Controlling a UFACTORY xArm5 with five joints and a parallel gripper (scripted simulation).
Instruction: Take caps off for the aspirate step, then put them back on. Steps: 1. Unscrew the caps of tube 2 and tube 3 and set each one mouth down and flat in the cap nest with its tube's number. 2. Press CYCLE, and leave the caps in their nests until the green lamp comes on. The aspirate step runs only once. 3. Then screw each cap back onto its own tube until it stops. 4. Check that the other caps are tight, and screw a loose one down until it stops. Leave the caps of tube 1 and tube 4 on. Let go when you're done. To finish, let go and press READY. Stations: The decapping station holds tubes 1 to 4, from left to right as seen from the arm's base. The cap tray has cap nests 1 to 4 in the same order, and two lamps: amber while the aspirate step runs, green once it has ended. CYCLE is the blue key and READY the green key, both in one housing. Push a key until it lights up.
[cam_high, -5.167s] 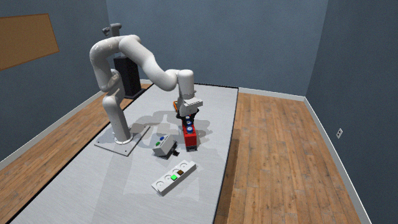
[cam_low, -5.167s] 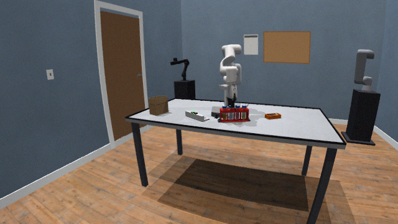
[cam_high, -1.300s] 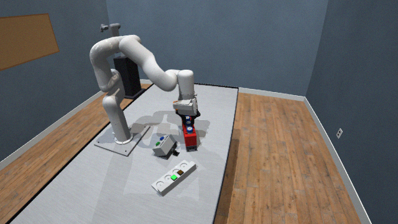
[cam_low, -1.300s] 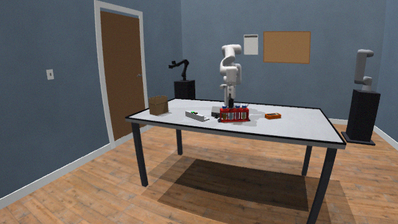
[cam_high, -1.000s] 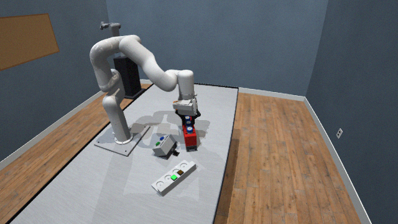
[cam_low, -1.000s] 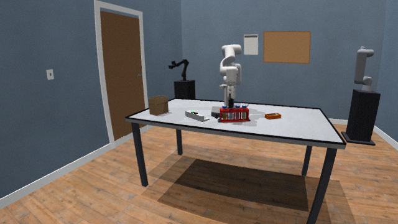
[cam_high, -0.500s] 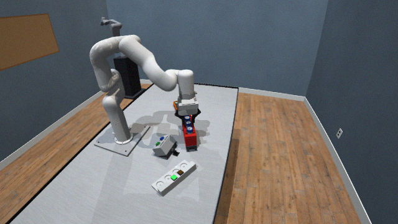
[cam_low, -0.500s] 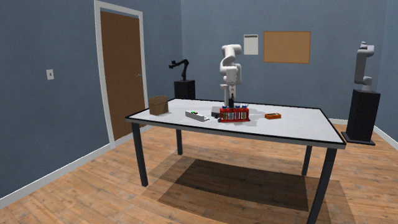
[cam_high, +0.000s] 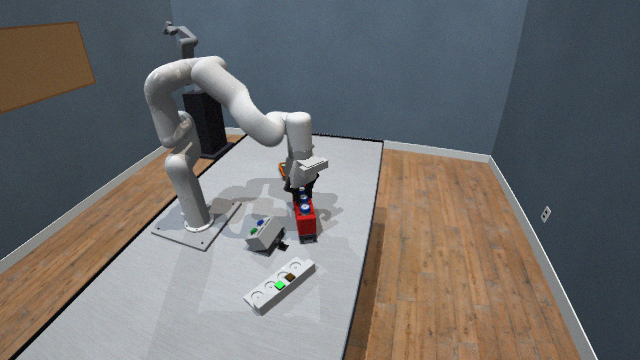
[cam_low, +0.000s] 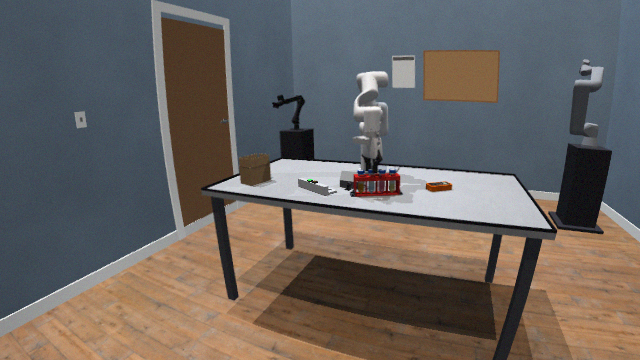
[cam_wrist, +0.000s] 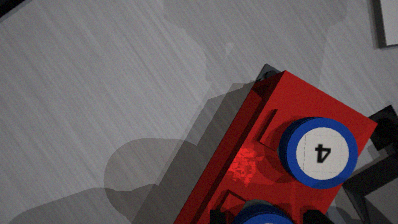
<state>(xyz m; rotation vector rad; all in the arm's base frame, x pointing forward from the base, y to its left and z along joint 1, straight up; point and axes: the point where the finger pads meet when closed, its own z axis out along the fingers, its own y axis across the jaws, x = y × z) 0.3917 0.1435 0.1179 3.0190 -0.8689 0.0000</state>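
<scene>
The blue-rimmed cap is 2 cm behind my hand, 5 cm to the left of it and 2 cm below it. Also, from my hand: grey key housing 10 cm behind, 13 cm to the right, 8 cm below; blue key 12 cm behind, 11 cm to the right, 6 cm below; green key 12 cm behind, 16 cm to the right, 6 cm below.
</scene>
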